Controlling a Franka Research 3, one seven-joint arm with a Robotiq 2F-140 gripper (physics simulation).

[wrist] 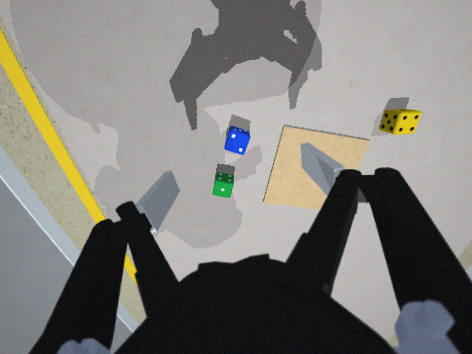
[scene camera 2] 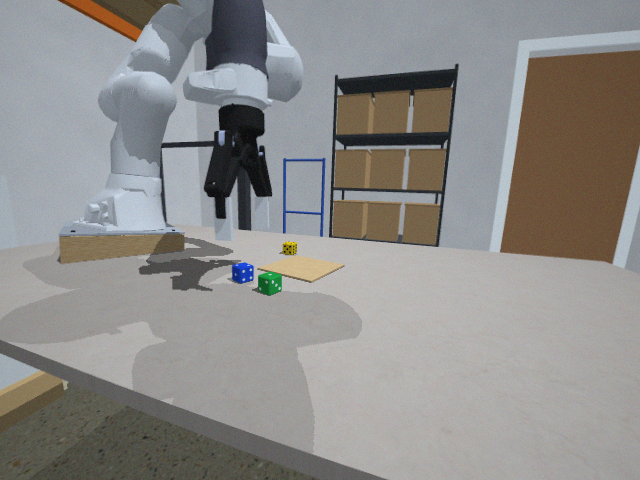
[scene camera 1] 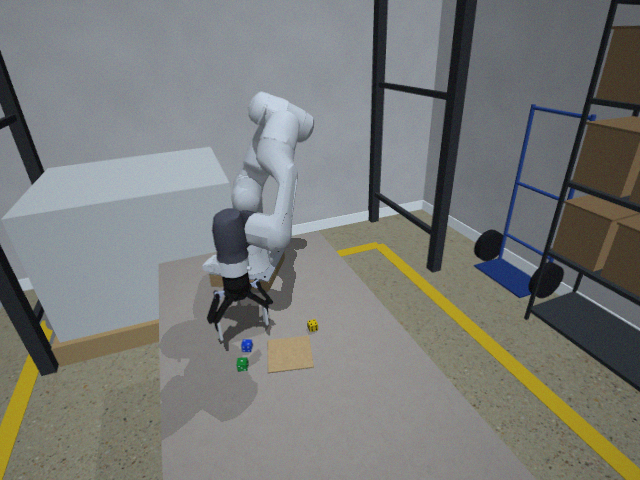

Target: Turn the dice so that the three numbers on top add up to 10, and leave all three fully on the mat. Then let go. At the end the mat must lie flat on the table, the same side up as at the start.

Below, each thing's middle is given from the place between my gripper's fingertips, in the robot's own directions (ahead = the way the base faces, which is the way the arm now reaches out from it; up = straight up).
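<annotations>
The tan mat [scene camera 1: 286, 354] sits 9 cm below my hand, 8 cm ahead of it and 11 cm to the left of it. With the yellow die [wrist: 395, 121], it is 23 cm to the left of my hand that I find it, 8 cm below my hand and 1 cm ahead of it.
</annotations>
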